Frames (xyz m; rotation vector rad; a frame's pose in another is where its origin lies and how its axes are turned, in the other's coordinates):
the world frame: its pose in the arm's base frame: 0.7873 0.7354 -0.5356 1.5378 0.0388 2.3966
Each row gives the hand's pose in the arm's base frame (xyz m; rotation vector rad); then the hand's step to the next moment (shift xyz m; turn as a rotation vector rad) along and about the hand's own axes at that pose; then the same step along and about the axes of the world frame.
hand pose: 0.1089 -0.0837 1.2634 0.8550 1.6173 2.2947
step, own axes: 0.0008 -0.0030 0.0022 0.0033 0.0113 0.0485
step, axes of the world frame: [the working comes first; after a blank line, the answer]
step, axes of the arm's base frame: 0.0001 0.0033 -0.0020 0.0265 0.0358 0.0226

-0.0009 -0.0035 -0.0012 0.0190 -0.0362 0.0286
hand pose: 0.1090 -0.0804 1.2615 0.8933 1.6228 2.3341
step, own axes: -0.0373 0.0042 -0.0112 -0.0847 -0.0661 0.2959
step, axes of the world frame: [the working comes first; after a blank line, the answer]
step, axes of the arm's base frame: 0.0248 -0.0274 -0.0130 0.2194 0.2246 -0.0226

-0.0281 0.0182 0.0202 -0.0468 -0.2693 0.1562
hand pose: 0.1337 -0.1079 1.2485 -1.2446 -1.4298 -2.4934
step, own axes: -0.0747 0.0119 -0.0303 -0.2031 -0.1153 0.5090
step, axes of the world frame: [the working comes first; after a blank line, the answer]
step, axes of the arm's base frame: 0.0365 -0.0556 -0.0471 0.4161 0.3669 -0.0766

-0.0701 0.0364 0.0198 -0.1339 -0.4602 0.2897
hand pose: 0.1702 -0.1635 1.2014 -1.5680 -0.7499 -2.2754
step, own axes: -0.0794 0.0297 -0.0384 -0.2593 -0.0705 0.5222
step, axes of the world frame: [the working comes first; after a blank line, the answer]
step, axes of the arm's base frame: 0.0145 -0.0510 -0.0765 0.4698 0.3337 -0.1134

-0.0865 0.0318 -0.0131 -0.1958 -0.4473 0.3263
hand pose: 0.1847 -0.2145 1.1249 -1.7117 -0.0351 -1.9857
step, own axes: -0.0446 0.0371 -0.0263 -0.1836 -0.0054 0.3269
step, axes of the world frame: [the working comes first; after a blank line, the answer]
step, axes of the arm's base frame: -0.0064 -0.0252 -0.0582 0.3108 0.1829 -0.1026

-0.0555 0.0151 -0.0273 -0.1638 -0.2646 0.2091
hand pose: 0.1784 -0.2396 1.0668 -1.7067 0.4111 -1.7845
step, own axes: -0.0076 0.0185 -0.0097 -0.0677 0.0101 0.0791
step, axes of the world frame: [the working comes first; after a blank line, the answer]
step, axes of the arm's base frame: -0.0056 -0.0111 -0.0184 0.0769 0.0502 -0.0500

-0.0170 0.0086 -0.0114 -0.0610 -0.0747 0.0406
